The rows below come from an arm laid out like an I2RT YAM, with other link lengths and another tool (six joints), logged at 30 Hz.
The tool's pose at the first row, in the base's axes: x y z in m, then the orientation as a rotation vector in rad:
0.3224 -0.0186 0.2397 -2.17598 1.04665 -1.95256
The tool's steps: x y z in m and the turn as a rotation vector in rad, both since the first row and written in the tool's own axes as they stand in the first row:
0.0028 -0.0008 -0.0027 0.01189 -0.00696 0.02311
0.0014 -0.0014 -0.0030 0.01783 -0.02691 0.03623
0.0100 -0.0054 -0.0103 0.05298 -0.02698 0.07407
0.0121 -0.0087 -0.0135 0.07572 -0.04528 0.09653
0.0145 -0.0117 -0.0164 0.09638 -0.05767 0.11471
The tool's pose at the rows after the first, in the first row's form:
0.3203 -0.0183 0.2431 -2.15320 1.05161 -1.93515
0.3203 -0.0170 0.2422 -2.15238 1.05303 -1.90468
0.3155 -0.0153 0.2530 -2.09911 1.04349 -1.89211
0.3140 -0.0125 0.2569 -2.07979 1.03294 -1.86165
0.3128 -0.0102 0.2610 -2.06123 1.02210 -1.84030

